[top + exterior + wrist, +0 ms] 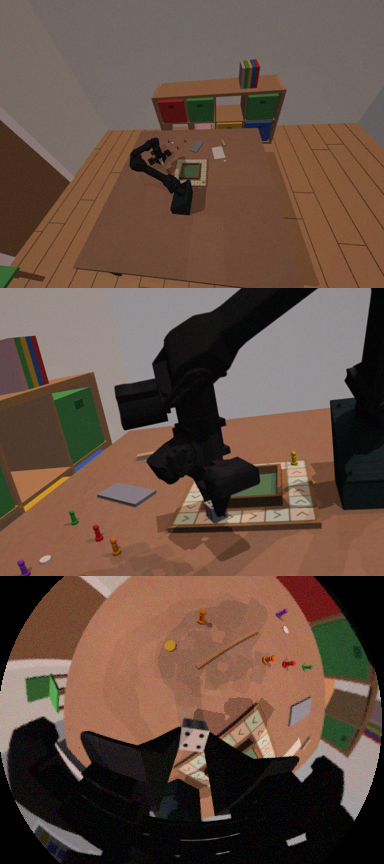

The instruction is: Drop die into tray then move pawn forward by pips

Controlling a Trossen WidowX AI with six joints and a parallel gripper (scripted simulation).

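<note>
The yellow pawn lies 350 mm to the right of my gripper tip, 110 mm behind it and 70 mm below it. From my gripper tip the other things lie so: white die (right at my gripper tip); then red pawn (270 mm ahead, 80 mm below, 60 mm to the right); then green tray floor (230 mm to the right, 90 mm below).
</note>
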